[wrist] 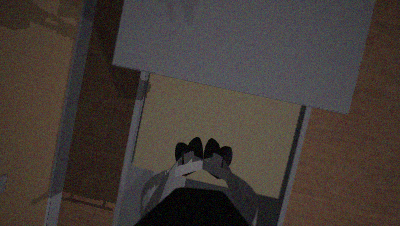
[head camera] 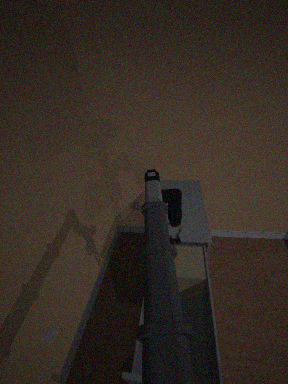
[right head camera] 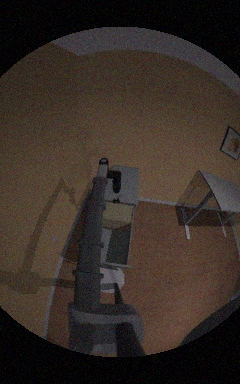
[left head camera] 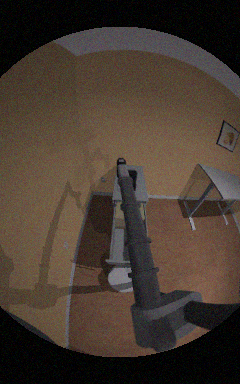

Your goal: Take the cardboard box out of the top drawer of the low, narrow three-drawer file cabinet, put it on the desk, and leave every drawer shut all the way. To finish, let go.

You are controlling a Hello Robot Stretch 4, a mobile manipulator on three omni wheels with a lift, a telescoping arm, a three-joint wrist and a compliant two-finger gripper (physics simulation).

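Seen in the pictures: gripper, fingertip midpoint: (wrist: pixel 203 149) (head camera: pixel 174 243) (right head camera: pixel 115 202); robot's base, origin of the base link: (right head camera: pixel 107 276) (left head camera: pixel 123 276).
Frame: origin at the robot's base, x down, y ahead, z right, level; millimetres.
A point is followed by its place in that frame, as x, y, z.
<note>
The low grey cabinet (head camera: pixel 194 212) {-709, 979, 269} (left head camera: pixel 138 189) {-709, 885, 240} (right head camera: pixel 129 186) {-709, 966, 247} (wrist: pixel 240 45) {-709, 819, 135} stands by the back wall with its top drawer (head camera: pixel 211 300) {-645, 440, 228} (right head camera: pixel 131 240) {-646, 359, 220} (wrist: pixel 294 165) {-646, 618, 257} pulled far out. The pale yellow-brown cardboard box (head camera: pixel 190 261) {-636, 657, 176} (right head camera: pixel 117 215) {-636, 622, 109} (wrist: pixel 215 115) {-636, 704, 104} lies in the drawer's rear part, by the cabinet front. My gripper (right head camera: pixel 116 200) {-786, 671, 87} (wrist: pixel 203 149) {-786, 671, 87} points down with its fingertips together and nothing seen between them. In the wrist view it overlaps the box's near part; its height above the box is hard to judge. The grey-topped desk (left head camera: pixel 222 182) {-923, 717, 1568} (right head camera: pixel 220 187) {-923, 810, 1599} stands at the right. The lower drawers are hidden.
The left wall runs close beside the cabinet and drawer, with a skirting board (head camera: pixel 92 305) {10, 702, -591} (wrist: pixel 65 135) {-29, 526, -622} at its foot. My telescoping arm (head camera: pixel 160 280) {-1209, 261, 0} (left head camera: pixel 137 235) {-1209, 201, -1} (right head camera: pixel 91 235) {-1209, 204, 6} reaches over or beside the drawer. A round pale disc (left head camera: pixel 119 280) {-187, -35, -67} (right head camera: pixel 112 280) {-187, -32, 63} is near the drawer front.
</note>
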